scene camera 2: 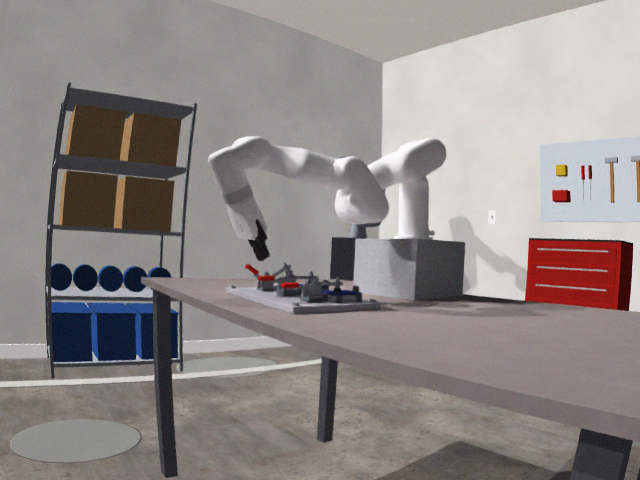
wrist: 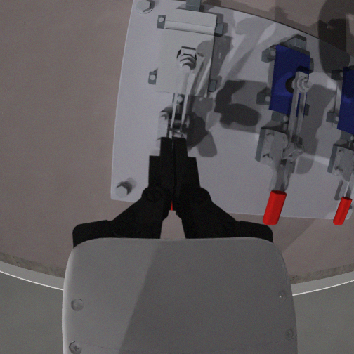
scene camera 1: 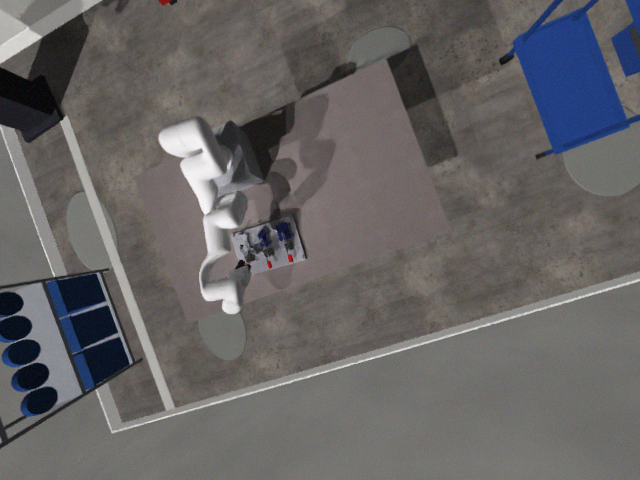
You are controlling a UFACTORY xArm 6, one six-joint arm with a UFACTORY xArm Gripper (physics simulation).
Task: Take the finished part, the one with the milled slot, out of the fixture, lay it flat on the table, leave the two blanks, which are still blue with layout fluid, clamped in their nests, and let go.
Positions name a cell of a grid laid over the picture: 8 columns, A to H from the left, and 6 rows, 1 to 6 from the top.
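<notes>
Fixture plate (wrist: F3) and blue blank (wrist: G2) both visible. Gripper (scene camera 2: D4) visible too; the wrist view also has the gripper (wrist: D3).
</notes>
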